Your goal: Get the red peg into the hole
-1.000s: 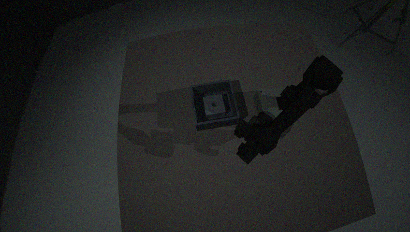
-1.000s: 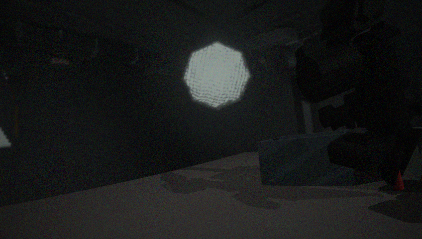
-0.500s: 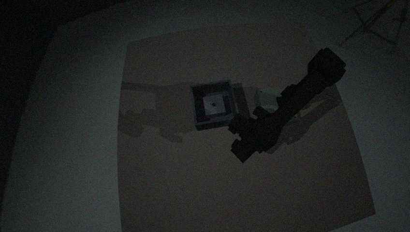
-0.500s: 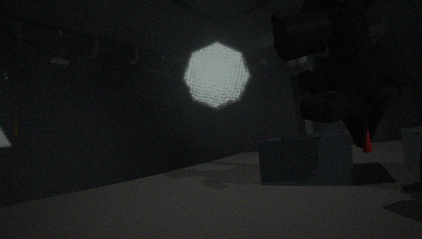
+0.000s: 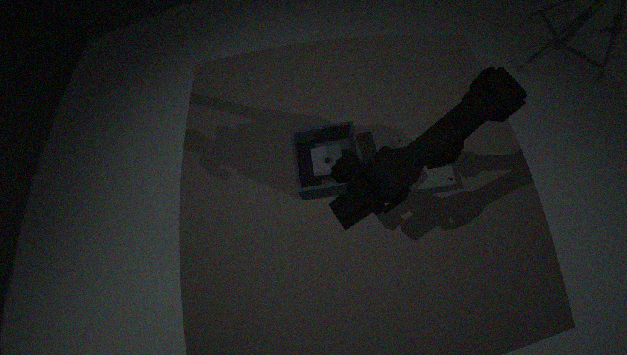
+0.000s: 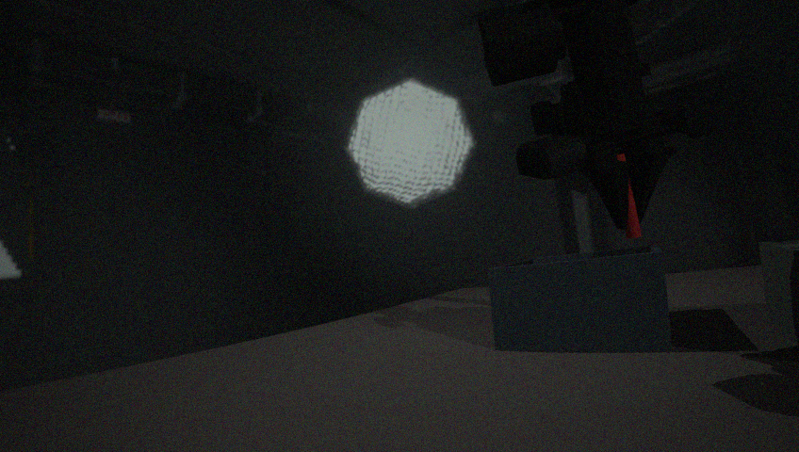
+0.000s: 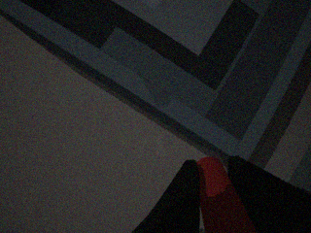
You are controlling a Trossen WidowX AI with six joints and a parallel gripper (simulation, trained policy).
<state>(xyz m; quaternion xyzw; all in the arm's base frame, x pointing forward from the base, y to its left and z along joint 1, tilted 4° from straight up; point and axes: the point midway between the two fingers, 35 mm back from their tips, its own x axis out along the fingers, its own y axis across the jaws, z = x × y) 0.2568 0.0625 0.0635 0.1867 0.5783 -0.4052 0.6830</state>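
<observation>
Now: the pale plate 7 cm ahead of my gripper tip, 10 cm to the right of it and 8 cm below it. Also, from my gripper tip: dark box 7 cm ahead, 10 cm to the right, 10 cm below; then red peg 1 cm to the left, 3 cm above.
</observation>
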